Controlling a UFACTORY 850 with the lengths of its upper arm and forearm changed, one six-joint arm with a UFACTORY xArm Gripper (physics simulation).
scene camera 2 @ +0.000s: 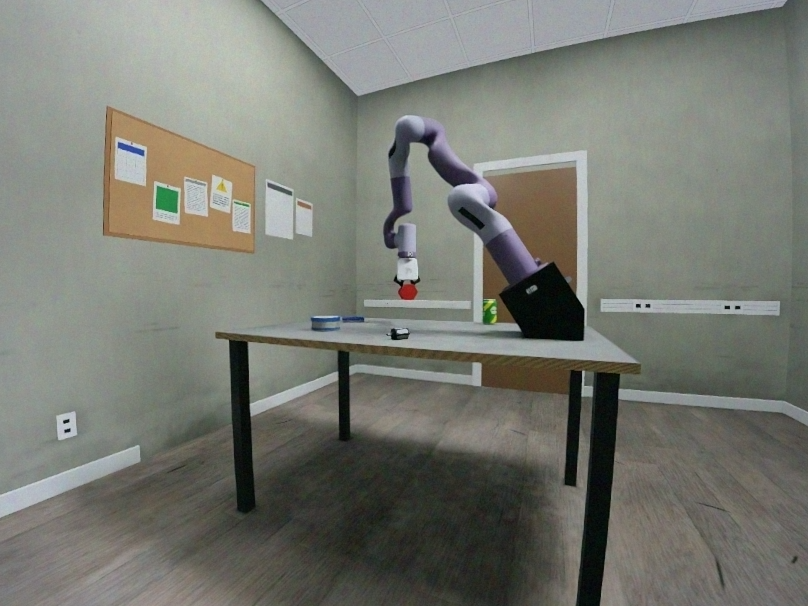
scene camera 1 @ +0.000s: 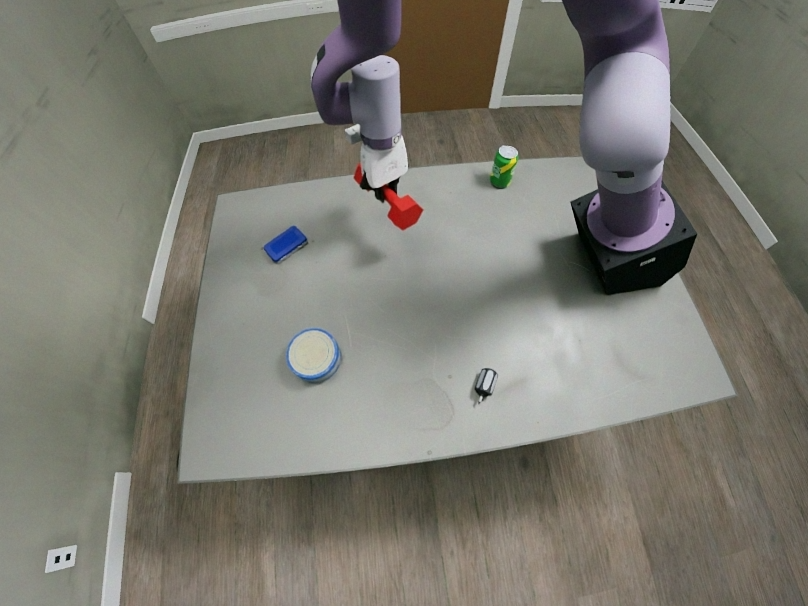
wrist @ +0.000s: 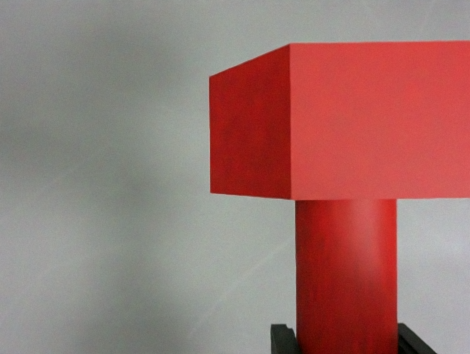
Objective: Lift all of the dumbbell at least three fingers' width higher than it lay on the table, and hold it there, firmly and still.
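The red dumbbell [scene camera 1: 405, 212] [scene camera 2: 407, 291] [wrist: 345, 120] hangs in the air well above the table, with a wide gap below it in scene camera 2 and its shadow on the table in scene camera 1. It looks about level. My gripper [scene camera 1: 386, 189] [scene camera 2: 407, 281] is shut on its handle between the two heads. In the wrist view the dark fingertips [wrist: 347, 342] touch the handle from both sides at the bottom edge. One head fills the upper right there; the other head is out of that view and partly hidden behind the gripper in scene camera 1.
On the grey table [scene camera 1: 391, 417] [scene camera 2: 274, 331] are a blue case [scene camera 1: 285, 243], a round blue-rimmed tin [scene camera 1: 313, 354] [scene camera 2: 325, 322], a small black-and-silver motor-like part [scene camera 1: 485, 382] [scene camera 2: 398, 333] and a green can [scene camera 1: 504, 166] [scene camera 2: 489, 311]. The black arm base [scene camera 1: 642, 260] [scene camera 2: 544, 303] is at the right.
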